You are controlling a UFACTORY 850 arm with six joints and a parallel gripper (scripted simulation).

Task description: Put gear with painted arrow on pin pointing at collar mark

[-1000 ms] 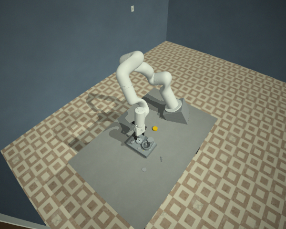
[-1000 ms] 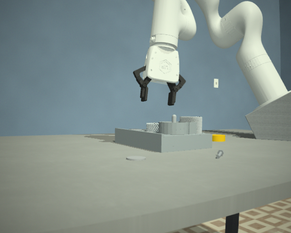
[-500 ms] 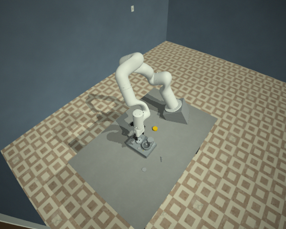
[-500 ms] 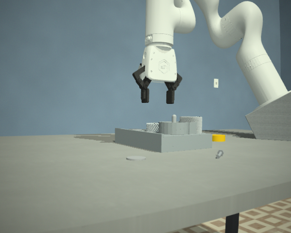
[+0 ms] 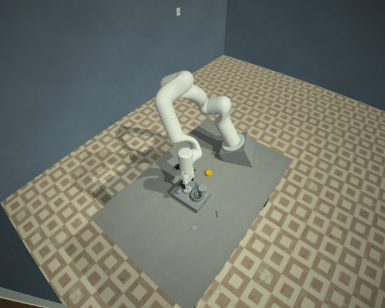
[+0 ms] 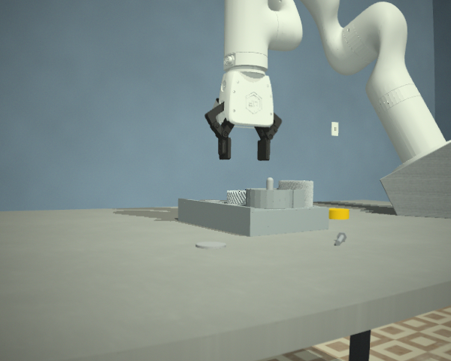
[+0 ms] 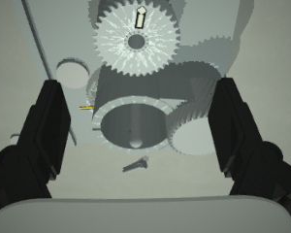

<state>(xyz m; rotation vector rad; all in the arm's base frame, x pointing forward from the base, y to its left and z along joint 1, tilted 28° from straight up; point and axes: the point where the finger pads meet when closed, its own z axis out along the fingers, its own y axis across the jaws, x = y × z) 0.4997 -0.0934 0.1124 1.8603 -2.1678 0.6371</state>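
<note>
My gripper is now 80 mm above the gear. From my hand the other things lie so: flat grey disc 210 mm ahead, 160 mm to the left, 130 mm below; small bolt 50 mm ahead, 250 mm to the left, 130 mm below; yellow puck 230 mm behind, 60 mm to the left, 120 mm below.
</note>
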